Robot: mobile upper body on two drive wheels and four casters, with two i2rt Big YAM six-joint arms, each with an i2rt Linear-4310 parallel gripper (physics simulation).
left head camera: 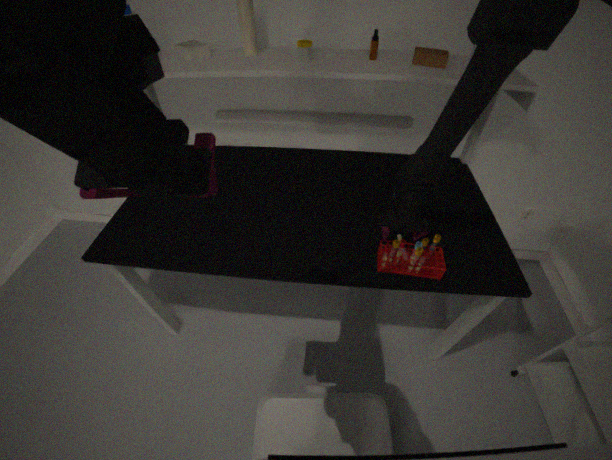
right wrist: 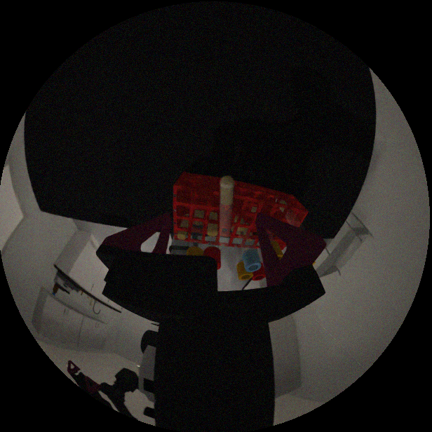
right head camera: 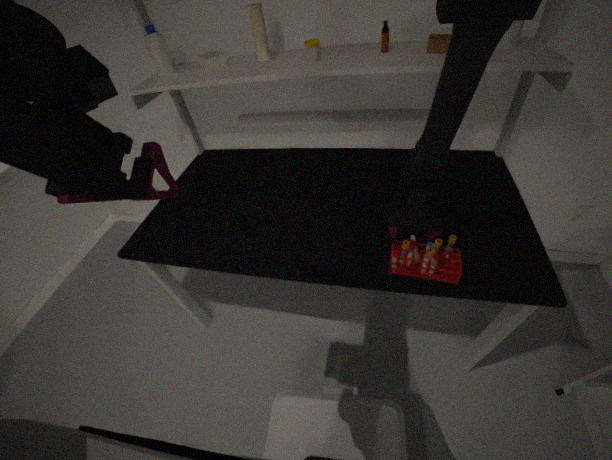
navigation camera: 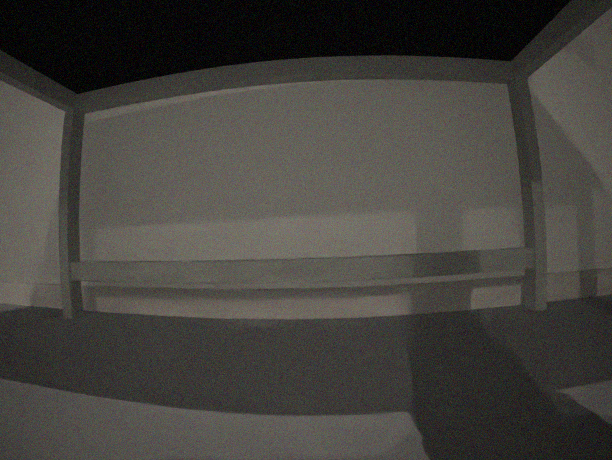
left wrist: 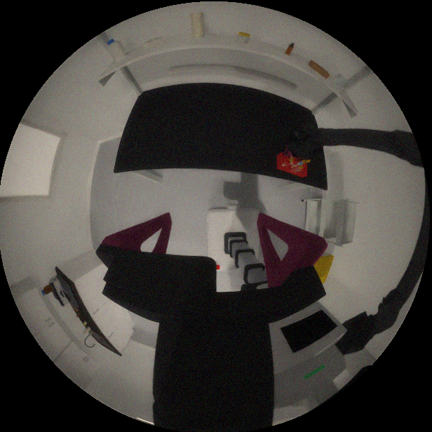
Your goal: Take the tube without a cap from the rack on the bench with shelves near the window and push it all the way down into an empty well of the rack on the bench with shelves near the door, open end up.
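Observation:
A red rack (left head camera: 436, 274) (right head camera: 450, 278) (left wrist: 282, 166) (right wrist: 186, 181) holds several tubes with yellow, red and blue caps near the front right of the black bench top (left head camera: 300, 215) (right head camera: 310, 215). A tube with a pale rounded end and no visible cap (left head camera: 399, 238) (right head camera: 413, 239) (right wrist: 226, 192) stands at its rear side; which end is up is unclear. My right gripper (left head camera: 403, 234) (right head camera: 413, 233) (right wrist: 213, 216) is open and empty just behind and above the rack, its fingers spread either side of that tube. My left gripper (left head camera: 150, 193) (right head camera: 117, 198) (left wrist: 214, 217) is open and empty, high beyond the bench's left edge.
A shelf (left head camera: 350, 75) (right head camera: 350, 74) above the back of the bench bears an amber bottle (left head camera: 374, 47) (right head camera: 385, 40), a yellow-lidded jar (left head camera: 304, 44) (right head camera: 312, 43) and a brown block (left head camera: 430, 57) (right head camera: 438, 44). A pale seat (left head camera: 290, 425) (right head camera: 300, 425) stands in front. Bench legs show ahead in the navigation view.

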